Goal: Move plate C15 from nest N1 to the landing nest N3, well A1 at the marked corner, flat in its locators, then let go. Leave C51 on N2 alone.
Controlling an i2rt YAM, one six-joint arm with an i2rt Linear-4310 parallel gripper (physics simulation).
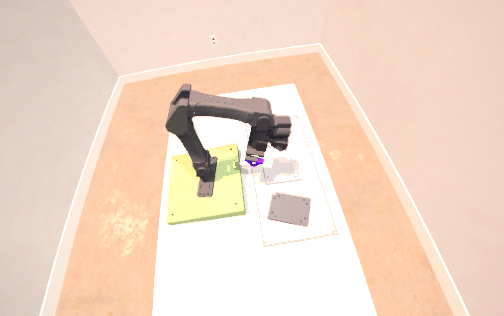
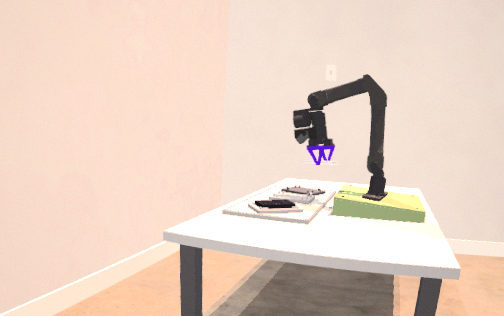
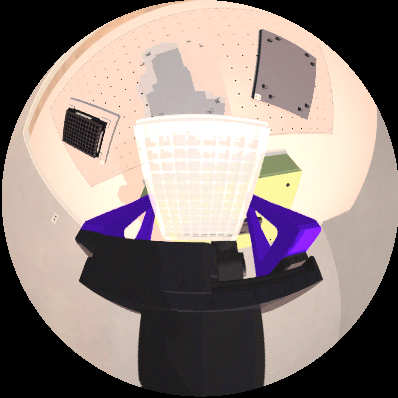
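My gripper (image 1: 255, 161) (image 2: 321, 159) (image 3: 200, 197) has purple fingers shut on the long sides of a pale clear well plate (image 3: 200, 170), C15. The plate is held roughly level, high above the board near the green base; its well A1 cannot be made out. A white nest (image 1: 282, 180) (image 2: 295, 198) sits mid-board, empty and partly in shadow. A grey nest (image 1: 290, 209) (image 2: 302, 190) (image 3: 285, 75) with corner locators is empty; a small white mark shows at one corner. Labels N1 and N3 are unreadable. Black plate C51 (image 2: 274, 203) (image 3: 82, 132) sits on its own pale nest.
The nests stand on a pale perforated board (image 2: 235, 210) (image 3: 117, 90) on the white table (image 1: 205, 270) (image 2: 310, 245). The arm is mounted on a thick yellow-green block (image 1: 205, 210) (image 2: 380, 210) (image 3: 280, 187) beside the board.
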